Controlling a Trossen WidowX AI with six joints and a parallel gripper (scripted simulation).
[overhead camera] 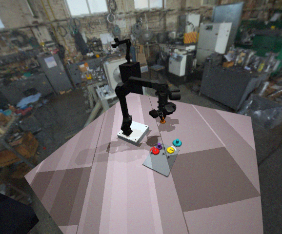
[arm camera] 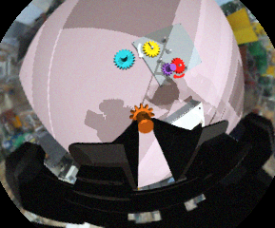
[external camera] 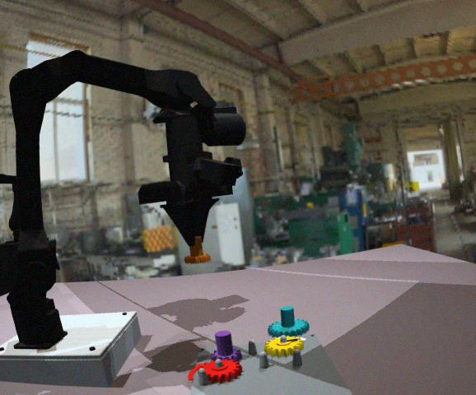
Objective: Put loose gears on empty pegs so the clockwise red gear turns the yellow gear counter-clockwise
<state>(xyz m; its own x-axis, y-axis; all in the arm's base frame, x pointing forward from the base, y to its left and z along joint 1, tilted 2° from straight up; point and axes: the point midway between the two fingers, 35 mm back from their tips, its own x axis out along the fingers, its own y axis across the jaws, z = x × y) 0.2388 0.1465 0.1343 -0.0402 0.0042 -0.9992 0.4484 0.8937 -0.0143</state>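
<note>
My gripper tip is 14 cm to the left of the purple gear, 13 cm above it and 4 cm short of it. Also, from my gripper tip: teal gear: 14 cm below, 13 cm ahead, 4 cm to the right; yellow gear: 14 cm below, 12 cm to the right, 12 cm ahead; small orange gear: 1 cm below.
</note>
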